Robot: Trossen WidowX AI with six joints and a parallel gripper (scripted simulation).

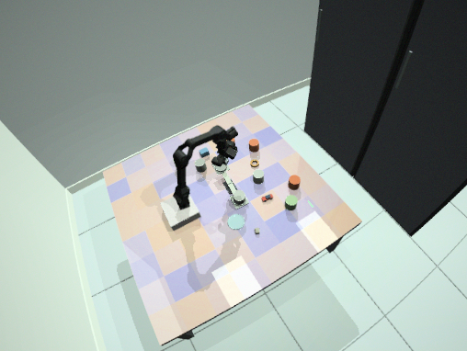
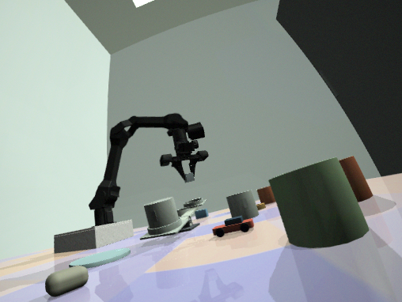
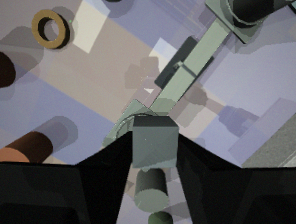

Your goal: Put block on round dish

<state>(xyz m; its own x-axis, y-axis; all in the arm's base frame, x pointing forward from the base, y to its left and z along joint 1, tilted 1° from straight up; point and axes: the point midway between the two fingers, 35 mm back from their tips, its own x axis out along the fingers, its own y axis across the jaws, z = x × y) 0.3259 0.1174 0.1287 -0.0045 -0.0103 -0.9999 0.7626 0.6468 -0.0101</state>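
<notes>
My gripper tip is 32 cm to the left of the pale blue round dish, 16 cm above it and 7 cm past it. Round my gripper tip: blue block (27 cm to the left, 14 cm below, 8 cm behind); then grey capsule (43 cm to the right, 15 cm below, 1 cm ahead); then toy car (25 cm to the right, 16 cm ahead, 15 cm below).
</notes>
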